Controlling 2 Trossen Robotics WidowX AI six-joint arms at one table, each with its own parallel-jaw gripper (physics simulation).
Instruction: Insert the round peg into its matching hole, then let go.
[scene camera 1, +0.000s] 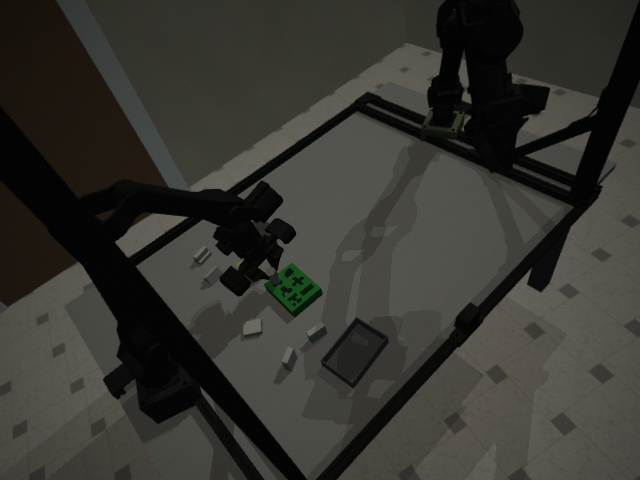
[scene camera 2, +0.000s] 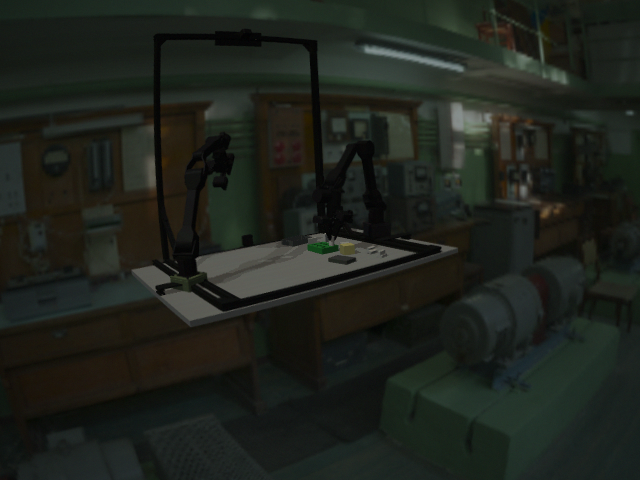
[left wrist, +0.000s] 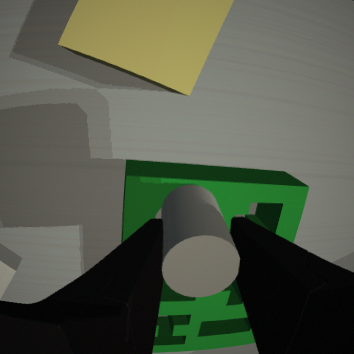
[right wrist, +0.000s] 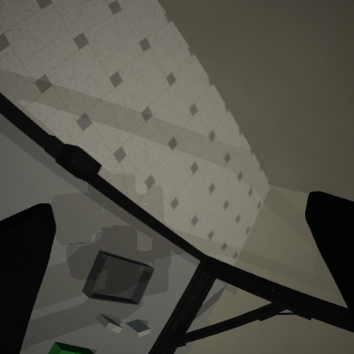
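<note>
A grey round peg (scene camera 1: 274, 275) (scene camera 2: 332, 240) (left wrist: 200, 265) is held upright or nearly so between the fingers of my left gripper (scene camera 1: 274, 269) (left wrist: 196, 229), which is shut on it. The peg's lower end is over the round-hole corner of the green board (scene camera 1: 312, 298) (scene camera 2: 319, 248) (left wrist: 142, 200). In the left wrist view the peg covers nearly all of that hole, with a pale sliver at its left side. Whether its lower end is inside the hole cannot be told. My right gripper (right wrist: 182, 211) is open and empty, high up and far from the board.
A yellow block (scene camera 2: 346, 249) (left wrist: 150, 40) stands near the board. Pale blocks (scene camera 1: 252, 327) (scene camera 1: 316, 331) (scene camera 1: 288, 358) lie around it, with more behind the left gripper. A dark open tray (scene camera 1: 339, 341) (right wrist: 112, 299) sits nearby. Black frame rails edge the table.
</note>
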